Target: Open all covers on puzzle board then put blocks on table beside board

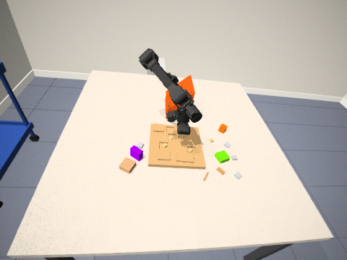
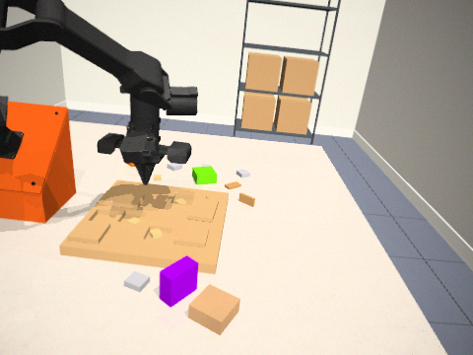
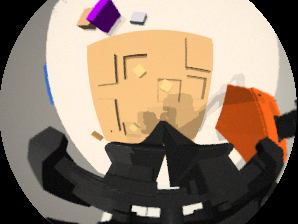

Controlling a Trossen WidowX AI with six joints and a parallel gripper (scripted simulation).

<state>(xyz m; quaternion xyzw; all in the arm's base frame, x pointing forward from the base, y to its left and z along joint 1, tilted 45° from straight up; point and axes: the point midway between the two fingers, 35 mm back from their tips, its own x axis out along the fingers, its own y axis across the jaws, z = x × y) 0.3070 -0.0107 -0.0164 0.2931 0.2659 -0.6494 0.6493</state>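
The tan puzzle board is 3 cm ahead of my gripper tip, 4 cm to the right of it and 7 cm below it. Round my gripper tip: green block (10 cm ahead, 24 cm to the left, 7 cm below); then grey piece (5 cm ahead, 21 cm to the right, 8 cm below); then purple block (12 cm ahead, 23 cm to the right, 6 cm below).
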